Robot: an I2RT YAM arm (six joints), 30 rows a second.
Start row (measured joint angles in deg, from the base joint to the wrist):
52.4 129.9 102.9 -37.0 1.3 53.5
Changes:
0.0 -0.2 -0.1 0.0 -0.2 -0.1
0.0 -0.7 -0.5 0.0 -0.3 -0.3
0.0 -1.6 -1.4 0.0 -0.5 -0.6
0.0 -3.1 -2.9 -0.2 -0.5 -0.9
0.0 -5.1 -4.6 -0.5 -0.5 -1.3
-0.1 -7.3 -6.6 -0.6 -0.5 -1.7
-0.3 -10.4 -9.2 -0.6 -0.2 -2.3
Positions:
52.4 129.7 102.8 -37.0 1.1 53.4
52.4 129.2 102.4 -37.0 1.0 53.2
52.4 128.3 101.5 -37.0 0.8 52.9
52.4 126.8 100.0 -37.2 0.8 52.6
52.4 124.8 98.3 -37.5 0.8 52.2
52.3 122.6 96.3 -37.6 0.8 51.8
52.1 119.5 93.7 -37.6 1.1 51.2

